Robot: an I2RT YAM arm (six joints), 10 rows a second.
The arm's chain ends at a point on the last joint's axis. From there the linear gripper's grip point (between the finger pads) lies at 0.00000 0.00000 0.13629 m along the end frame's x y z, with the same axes.
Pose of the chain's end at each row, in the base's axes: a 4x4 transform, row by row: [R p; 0 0 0 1], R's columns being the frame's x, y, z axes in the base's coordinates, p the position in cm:
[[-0.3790 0.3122 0.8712 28.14], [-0.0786 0.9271 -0.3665 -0.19], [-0.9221 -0.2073 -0.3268 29.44], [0 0 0 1]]
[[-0.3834 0.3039 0.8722 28.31], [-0.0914 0.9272 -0.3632 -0.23], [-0.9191 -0.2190 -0.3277 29.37], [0 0 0 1]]
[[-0.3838 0.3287 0.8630 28.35], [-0.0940 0.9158 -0.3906 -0.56], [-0.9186 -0.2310 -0.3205 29.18], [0 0 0 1]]
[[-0.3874 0.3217 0.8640 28.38], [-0.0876 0.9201 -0.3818 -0.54], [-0.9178 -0.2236 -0.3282 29.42], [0 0 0 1]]
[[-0.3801 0.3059 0.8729 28.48], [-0.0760 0.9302 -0.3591 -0.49], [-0.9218 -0.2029 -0.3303 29.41], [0 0 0 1]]
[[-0.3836 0.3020 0.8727 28.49], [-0.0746 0.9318 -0.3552 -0.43], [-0.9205 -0.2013 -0.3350 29.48], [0 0 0 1]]
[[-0.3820 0.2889 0.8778 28.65], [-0.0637 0.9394 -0.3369 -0.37], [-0.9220 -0.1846 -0.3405 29.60], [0 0 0 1]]
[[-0.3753 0.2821 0.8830 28.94], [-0.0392 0.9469 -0.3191 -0.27], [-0.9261 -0.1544 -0.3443 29.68], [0 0 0 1]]
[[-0.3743 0.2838 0.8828 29.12], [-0.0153 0.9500 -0.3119 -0.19], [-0.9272 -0.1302 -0.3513 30.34], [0 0 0 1]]
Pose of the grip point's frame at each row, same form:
[[-0.3790 0.3122 0.8712 40.01], [-0.0786 0.9271 -0.3665 -5.19], [-0.9221 -0.2073 -0.3268 24.99], [0 0 0 1]]
[[-0.3834 0.3039 0.8722 40.20], [-0.0914 0.9272 -0.3632 -5.18], [-0.9191 -0.2190 -0.3277 24.90], [0 0 0 1]]
[[-0.3838 0.3287 0.8630 40.11], [-0.0940 0.9158 -0.3906 -5.88], [-0.9186 -0.2310 -0.3205 24.81], [0 0 0 1]]
[[-0.3874 0.3217 0.8640 40.16], [-0.0876 0.9201 -0.3818 -5.74], [-0.9178 -0.2236 -0.3282 24.95], [0 0 0 1]]
[[-0.3801 0.3059 0.8729 40.38], [-0.0760 0.9302 -0.3591 -5.38], [-0.9218 -0.2029 -0.3303 24.91], [0 0 0 1]]
[[-0.3836 0.3020 0.8727 40.38], [-0.0746 0.9318 -0.3552 -5.27], [-0.9205 -0.2013 -0.3350 24.91], [0 0 0 1]]
[[-0.3820 0.2889 0.8778 40.61], [-0.0637 0.9394 -0.3369 -4.96], [-0.9220 -0.1846 -0.3405 24.96], [0 0 0 1]]
[[-0.3753 0.2821 0.8830 40.97], [-0.0392 0.9469 -0.3191 -4.62], [-0.9261 -0.1544 -0.3443 24.99], [0 0 0 1]]
[[-0.3743 0.2838 0.8828 41.15], [-0.0153 0.9500 -0.3119 -4.44], [-0.9272 -0.1302 -0.3513 25.55], [0 0 0 1]]

